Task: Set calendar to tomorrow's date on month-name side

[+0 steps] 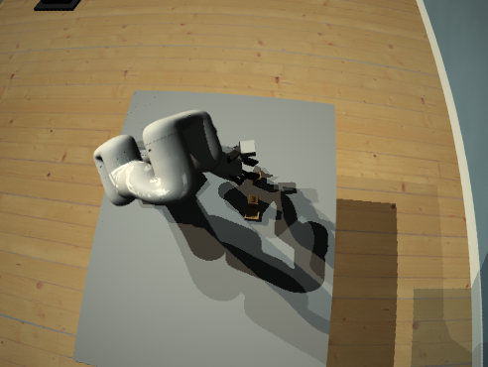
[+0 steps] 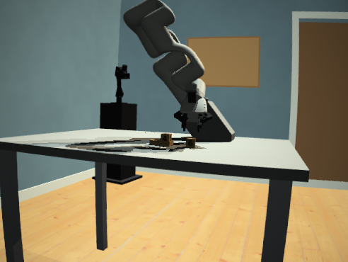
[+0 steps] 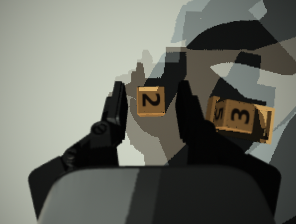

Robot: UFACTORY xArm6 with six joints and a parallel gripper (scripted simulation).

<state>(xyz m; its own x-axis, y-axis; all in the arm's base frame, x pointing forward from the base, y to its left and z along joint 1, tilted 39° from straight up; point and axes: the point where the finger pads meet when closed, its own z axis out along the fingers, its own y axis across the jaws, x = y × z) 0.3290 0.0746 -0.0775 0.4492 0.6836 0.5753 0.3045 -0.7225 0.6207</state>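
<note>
My hand is 20 mm short of the wooden number cube and 60 mm above it. The rest, counted from my hand: wooden calendar tray 30 mm ahead, 110 mm to the right, 70 mm below.
</note>
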